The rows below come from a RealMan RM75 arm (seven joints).
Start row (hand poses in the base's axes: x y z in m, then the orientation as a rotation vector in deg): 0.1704, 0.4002, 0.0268, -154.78, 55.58, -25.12
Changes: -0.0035, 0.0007, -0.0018, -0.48, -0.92, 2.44; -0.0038, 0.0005, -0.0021, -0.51, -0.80, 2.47; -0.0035, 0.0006, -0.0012, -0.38, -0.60, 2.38; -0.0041, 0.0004, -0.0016, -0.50, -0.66, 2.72; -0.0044, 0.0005, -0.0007, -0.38, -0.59, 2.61; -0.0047, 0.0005, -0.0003, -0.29, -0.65, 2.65; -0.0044, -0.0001, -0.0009, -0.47, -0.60, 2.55; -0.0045, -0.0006, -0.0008, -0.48, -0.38, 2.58; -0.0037, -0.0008, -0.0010, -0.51, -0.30, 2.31; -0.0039, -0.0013, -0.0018, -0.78, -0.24, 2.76; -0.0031, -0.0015, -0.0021, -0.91, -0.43, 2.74; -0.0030, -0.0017, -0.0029, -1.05, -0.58, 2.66; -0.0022, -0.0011, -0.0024, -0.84, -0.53, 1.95; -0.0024, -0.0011, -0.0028, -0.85, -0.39, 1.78
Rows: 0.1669, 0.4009, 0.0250, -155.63, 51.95, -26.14; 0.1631, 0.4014, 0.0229, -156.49, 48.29, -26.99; 0.1596, 0.4020, 0.0217, -157.23, 44.79, -27.51; 0.1555, 0.4024, 0.0201, -158.06, 40.77, -28.09; 0.1511, 0.4029, 0.0194, -158.70, 36.92, -28.52; 0.1464, 0.4034, 0.0191, -159.15, 33.00, -28.97; 0.1420, 0.4033, 0.0182, -159.69, 29.20, -29.43; 0.1375, 0.4027, 0.0174, -160.25, 25.39, -29.58; 0.1338, 0.4019, 0.0164, -160.78, 21.97, -29.67; 0.1299, 0.4006, 0.0146, -161.53, 17.86, -29.66; 0.1268, 0.3991, 0.0125, -162.25, 13.70, -29.94; 0.1238, 0.3974, 0.0096, -162.96, 9.57, -30.47; 0.1216, 0.3963, 0.0072, -163.46, 6.49, -31.01; 0.1192, 0.3952, 0.0044, -163.98, 3.66, -31.38
